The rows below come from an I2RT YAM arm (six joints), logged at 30 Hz.
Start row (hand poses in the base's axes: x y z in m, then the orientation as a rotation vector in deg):
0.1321 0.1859 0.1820 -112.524 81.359 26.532
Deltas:
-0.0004 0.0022 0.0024 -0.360 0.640 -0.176
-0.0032 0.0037 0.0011 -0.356 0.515 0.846
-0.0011 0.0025 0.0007 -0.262 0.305 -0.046
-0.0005 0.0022 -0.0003 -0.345 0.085 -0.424
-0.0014 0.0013 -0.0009 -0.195 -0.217 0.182
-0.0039 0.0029 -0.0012 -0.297 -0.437 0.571
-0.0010 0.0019 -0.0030 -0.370 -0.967 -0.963
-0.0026 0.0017 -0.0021 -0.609 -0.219 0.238
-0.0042 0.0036 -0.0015 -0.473 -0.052 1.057
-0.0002 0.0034 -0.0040 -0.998 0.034 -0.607
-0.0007 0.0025 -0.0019 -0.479 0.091 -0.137
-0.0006 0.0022 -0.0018 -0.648 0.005 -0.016
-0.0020 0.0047 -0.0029 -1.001 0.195 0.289
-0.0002 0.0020 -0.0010 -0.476 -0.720 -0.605
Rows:
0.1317 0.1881 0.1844 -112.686 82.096 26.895
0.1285 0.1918 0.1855 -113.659 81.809 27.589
0.1274 0.1943 0.1862 -113.835 82.170 27.727
0.1269 0.1965 0.1859 -113.765 82.791 27.414
0.1255 0.1978 0.1850 -114.059 82.588 27.140
0.1216 0.2007 0.1838 -114.738 81.939 26.737
0.1206 0.2026 0.1808 -114.217 82.438 25.060
0.1180 0.2043 0.1787 -114.876 82.376 24.543
0.1138 0.2079 0.1772 -116.089 81.569 24.640
0.1136 0.2113 0.1732 -116.397 82.653 23.786
0.1129 0.2138 0.1713 -116.671 83.070 23.518
0.1123 0.2160 0.1695 -117.168 83.401 23.097
0.1103 0.2207 0.1666 -118.203 83.717 22.772
0.1101 0.2227 0.1656 -118.022 84.114 21.438

